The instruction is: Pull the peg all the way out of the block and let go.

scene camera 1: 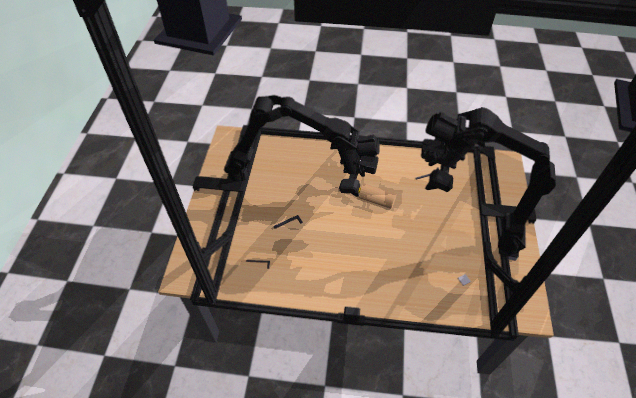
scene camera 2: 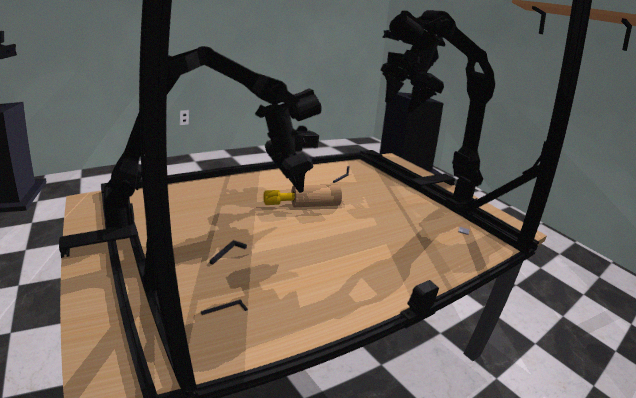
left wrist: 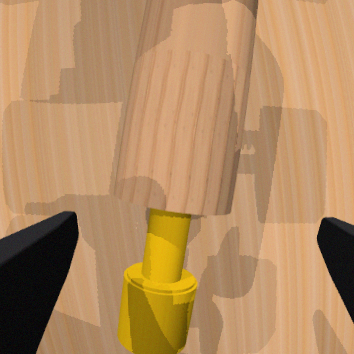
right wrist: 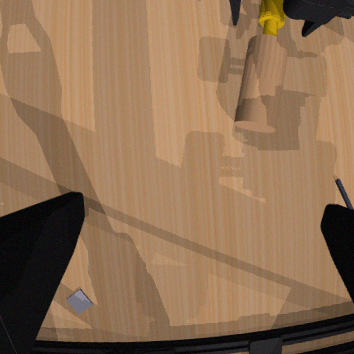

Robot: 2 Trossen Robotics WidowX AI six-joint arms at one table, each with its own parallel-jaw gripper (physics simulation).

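Frame: origin at the left arm's base, x down, y ahead, z right, level; centimetres.
Seen in the pictures: left gripper, fingertip midpoint: [scene camera 1: 360, 186] [scene camera 2: 294, 184] [left wrist: 202, 227] [right wrist: 269, 28]; right gripper, fingertip midpoint: [scene camera 1: 428, 177] [scene camera 2: 397, 107] [right wrist: 207, 211]; left arm's base, origin of the base link: [scene camera 1: 237, 176] [scene camera 2: 119, 224]; right arm's base, origin of the base link: [scene camera 1: 508, 247] [scene camera 2: 463, 198].
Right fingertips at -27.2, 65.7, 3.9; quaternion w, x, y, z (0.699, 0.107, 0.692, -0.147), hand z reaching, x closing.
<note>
Offsets run from my right fingertips to a thing's top centre, as dx, dy, dz.
The yellow peg {+24.6, -21.9, -10.1} [scene camera 2: 272, 197] [left wrist: 157, 310] [right wrist: 272, 14] has a wide head and a thinner shaft; its shaft enters one end of the wooden cylindrical block {+23.6, -14.5, -9.3} [scene camera 1: 376, 196] [scene camera 2: 320, 196] [left wrist: 180, 125] [right wrist: 262, 82], which lies on its side. A stretch of shaft shows between head and block. My left gripper [scene camera 1: 350, 189] [scene camera 2: 300, 189] [left wrist: 202, 227] is open and low over the peg end of the block, one finger on each side of the peg in the left wrist view. It hides most of the peg in scene camera 1. My right gripper [scene camera 1: 440, 184] [scene camera 2: 401, 106] [right wrist: 207, 211] is open, well above the table, right of the block.
Two black L-shaped keys {+28.3, -41.3, +9.9} [scene camera 1: 287, 222] {+28.5, -45.7, +27.3} [scene camera 1: 259, 261] [scene camera 2: 227, 251] [scene camera 2: 222, 307] lie at the left front, a third {+26.0, +0.7, -26.0} [scene camera 2: 342, 176] [right wrist: 343, 192] behind the block. A small grey piece {+28.9, +19.4, +13.3} [scene camera 1: 464, 280] [scene camera 2: 464, 230] [right wrist: 80, 301] lies at the right front. Black rails edge the table.
</note>
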